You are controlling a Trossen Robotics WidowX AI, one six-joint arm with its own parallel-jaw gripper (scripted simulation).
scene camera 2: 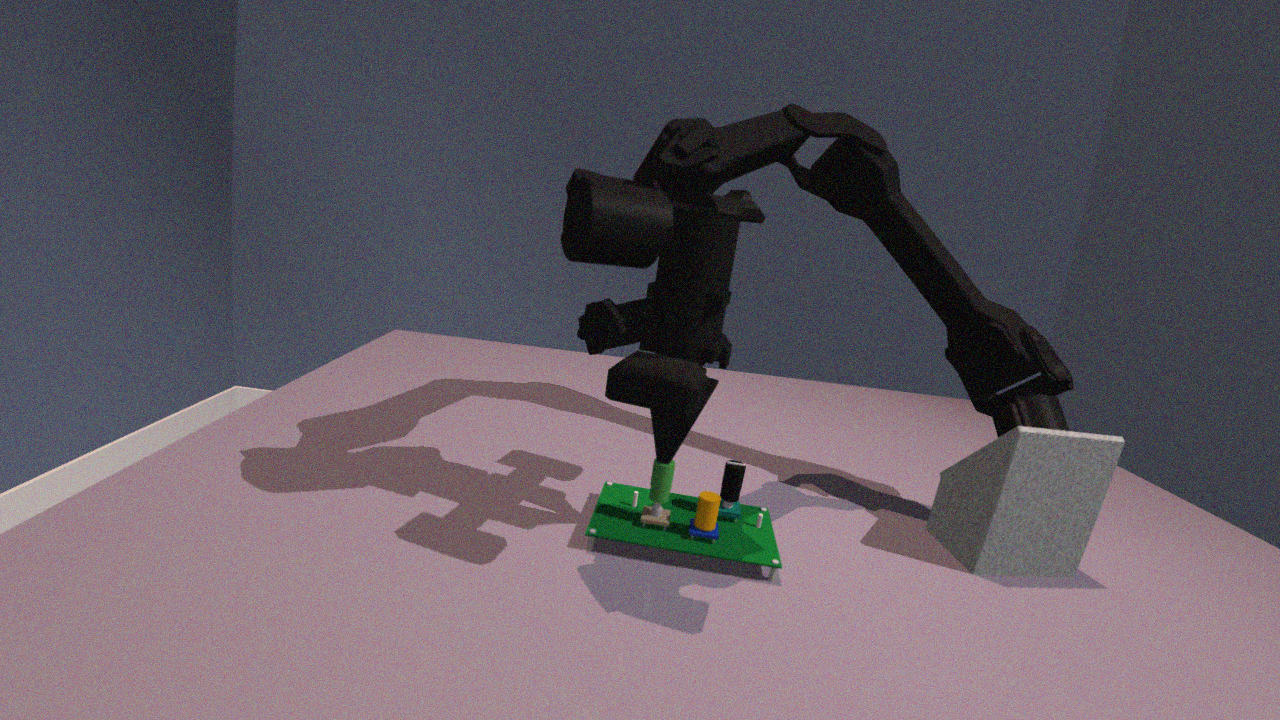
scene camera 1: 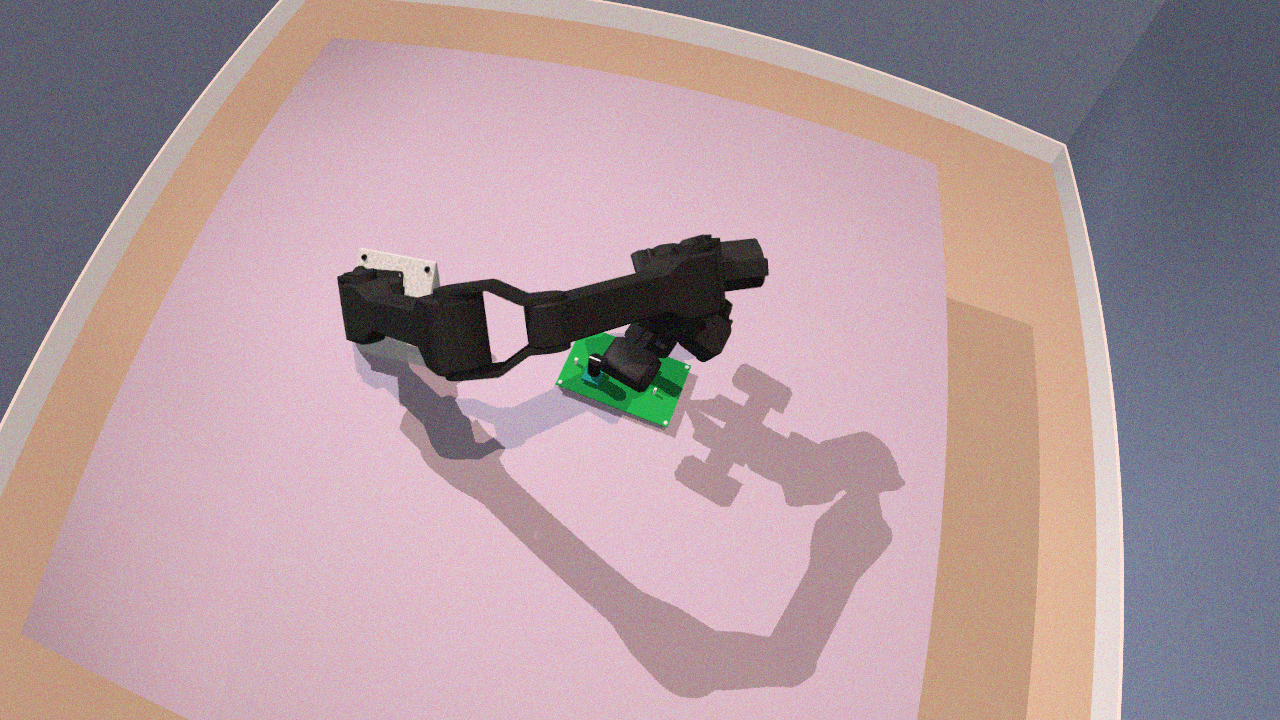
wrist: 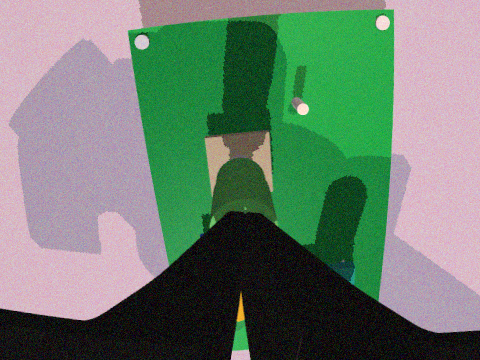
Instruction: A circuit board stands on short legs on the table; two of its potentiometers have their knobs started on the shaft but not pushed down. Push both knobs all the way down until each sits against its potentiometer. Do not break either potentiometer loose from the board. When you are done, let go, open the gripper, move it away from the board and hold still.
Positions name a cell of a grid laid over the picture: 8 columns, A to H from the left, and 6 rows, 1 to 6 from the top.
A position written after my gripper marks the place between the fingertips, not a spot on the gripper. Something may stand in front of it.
I see my gripper (scene camera 2: E4), a green knob (scene camera 2: E4) and a black knob (scene camera 2: E4).
My gripper shows as well in scene camera 1 (scene camera 1: E3) and in the wrist view (wrist: E4). The green knob shows as well in the wrist view (wrist: E4).
